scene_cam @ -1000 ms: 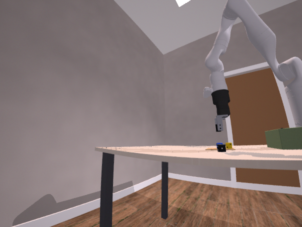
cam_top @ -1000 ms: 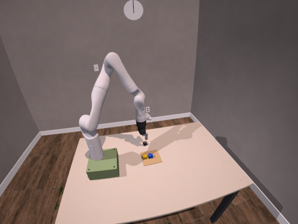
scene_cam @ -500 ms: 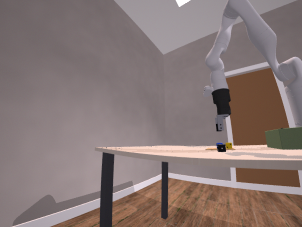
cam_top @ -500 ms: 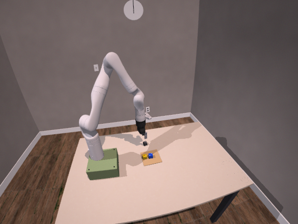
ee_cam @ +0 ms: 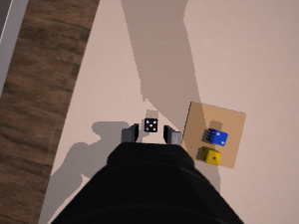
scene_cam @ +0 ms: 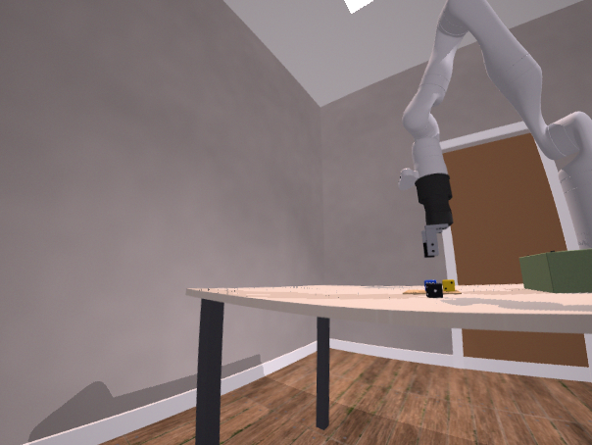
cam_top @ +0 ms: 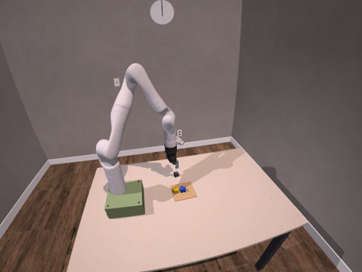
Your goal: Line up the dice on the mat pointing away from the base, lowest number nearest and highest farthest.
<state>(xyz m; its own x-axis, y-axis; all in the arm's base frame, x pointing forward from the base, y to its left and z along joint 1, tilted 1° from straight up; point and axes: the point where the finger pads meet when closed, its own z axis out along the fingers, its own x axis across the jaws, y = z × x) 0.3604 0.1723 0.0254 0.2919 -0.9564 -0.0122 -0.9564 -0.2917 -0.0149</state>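
My hand is 90 mm above the black die. The rest, counted from my hand: yellow die: 20 mm behind, 150 mm to the right, 90 mm below; then tan mat: 30 mm ahead, 150 mm to the right, 100 mm below; then blue die: 30 mm ahead, 150 mm to the right, 90 mm below.
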